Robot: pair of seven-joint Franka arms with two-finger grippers.
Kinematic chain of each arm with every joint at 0, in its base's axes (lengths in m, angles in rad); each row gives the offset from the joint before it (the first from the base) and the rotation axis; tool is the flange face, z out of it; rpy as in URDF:
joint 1: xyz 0 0 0.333 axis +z
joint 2: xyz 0 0 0 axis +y
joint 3: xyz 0 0 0.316 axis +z
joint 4: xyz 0.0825 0 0 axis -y
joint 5: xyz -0.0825 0 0.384 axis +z
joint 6: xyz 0 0 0 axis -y
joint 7: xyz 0.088 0 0 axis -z
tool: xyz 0 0 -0.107 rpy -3.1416 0 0
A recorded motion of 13 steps. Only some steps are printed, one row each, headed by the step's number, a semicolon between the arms.
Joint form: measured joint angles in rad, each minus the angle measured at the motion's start. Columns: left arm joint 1, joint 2, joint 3, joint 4, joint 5, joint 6, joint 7; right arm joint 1, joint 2, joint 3, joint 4, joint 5, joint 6, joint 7.
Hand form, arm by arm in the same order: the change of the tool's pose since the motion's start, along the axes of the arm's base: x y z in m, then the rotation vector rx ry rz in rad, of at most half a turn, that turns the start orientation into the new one. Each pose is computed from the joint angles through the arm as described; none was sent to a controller.
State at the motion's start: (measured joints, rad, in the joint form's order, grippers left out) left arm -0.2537 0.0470 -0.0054 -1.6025 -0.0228 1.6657 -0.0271; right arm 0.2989 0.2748 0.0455 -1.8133 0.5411 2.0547 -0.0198
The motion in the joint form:
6: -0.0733 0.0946 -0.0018 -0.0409 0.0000 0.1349 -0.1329; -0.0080 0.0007 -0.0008 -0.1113 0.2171 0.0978 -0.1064
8: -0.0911 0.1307 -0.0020 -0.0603 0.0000 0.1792 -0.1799; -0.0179 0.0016 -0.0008 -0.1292 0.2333 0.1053 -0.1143
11: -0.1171 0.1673 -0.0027 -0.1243 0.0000 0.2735 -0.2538; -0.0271 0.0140 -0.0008 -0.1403 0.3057 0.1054 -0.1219
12: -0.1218 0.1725 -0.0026 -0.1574 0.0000 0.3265 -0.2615; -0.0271 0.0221 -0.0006 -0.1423 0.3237 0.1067 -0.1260
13: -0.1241 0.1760 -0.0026 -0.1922 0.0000 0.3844 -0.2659; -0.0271 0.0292 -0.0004 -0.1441 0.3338 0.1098 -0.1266
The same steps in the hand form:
6: 0.0180 -0.0515 -0.0637 -0.0012 0.0042 0.0609; -0.0116 -0.0088 -0.0400 0.1427 0.0283 -0.0855
8: 0.0227 -0.0647 -0.0912 0.0027 0.0159 0.0909; -0.0129 -0.0158 -0.0478 0.1483 0.0387 -0.1034
11: 0.0223 -0.0820 -0.1363 0.0057 0.0232 0.1402; -0.0131 -0.0196 -0.0585 0.1955 0.0739 -0.1527
12: 0.0216 -0.0847 -0.1505 -0.0004 0.0100 0.1444; -0.0134 -0.0192 -0.0638 0.2057 0.0844 -0.1620
13: 0.0210 -0.0858 -0.1640 -0.0086 -0.0077 0.1477; -0.0135 -0.0192 -0.0686 0.2096 0.0923 -0.1703

